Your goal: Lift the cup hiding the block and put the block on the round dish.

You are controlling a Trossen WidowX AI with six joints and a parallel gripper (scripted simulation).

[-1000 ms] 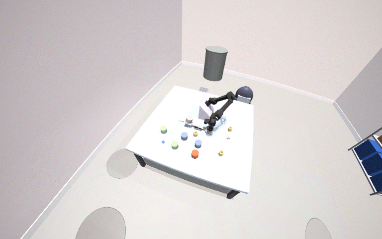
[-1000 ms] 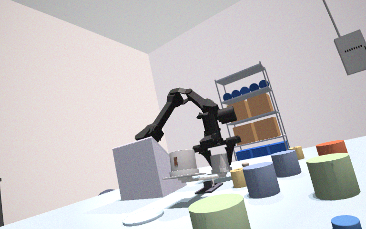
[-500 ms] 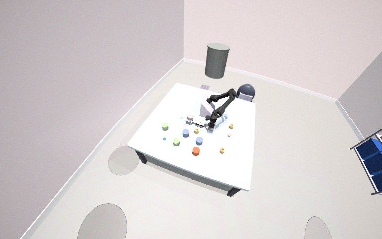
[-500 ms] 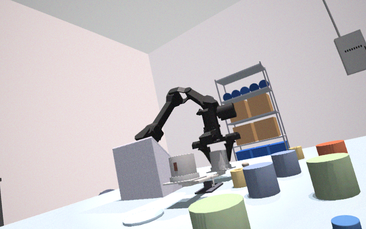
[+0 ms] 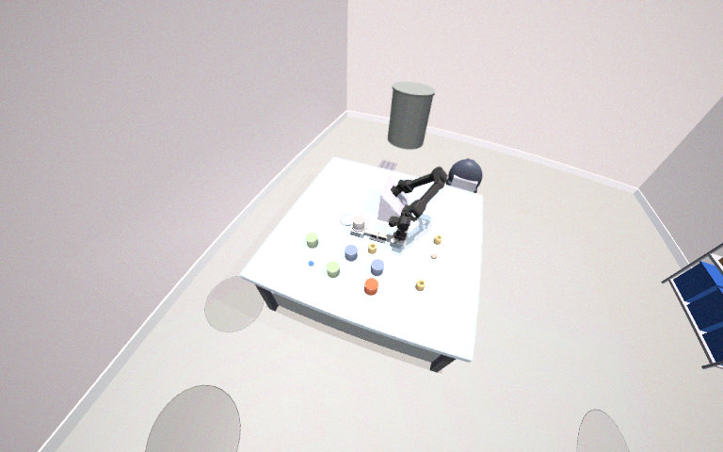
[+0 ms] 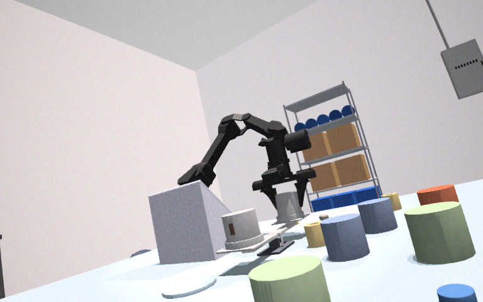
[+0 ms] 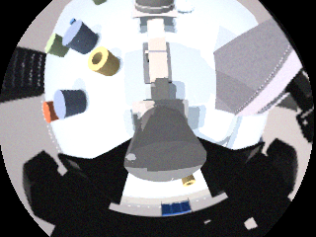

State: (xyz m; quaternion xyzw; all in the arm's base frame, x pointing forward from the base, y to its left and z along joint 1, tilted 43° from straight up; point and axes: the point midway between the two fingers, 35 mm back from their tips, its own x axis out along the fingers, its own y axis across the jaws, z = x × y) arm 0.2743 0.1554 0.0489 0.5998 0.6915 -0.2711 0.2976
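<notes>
Now: the small balance 1 cm ahead of my gripper tip, 13 cm to the right of it and 4 cm below it. Round my gripper tip: round white dish (4 cm behind, 37 cm to the right, 8 cm below); cup (2 cm to the left, 1 cm above); plank (2 cm ahead, 13 cm to the right, 5 cm below).
</notes>
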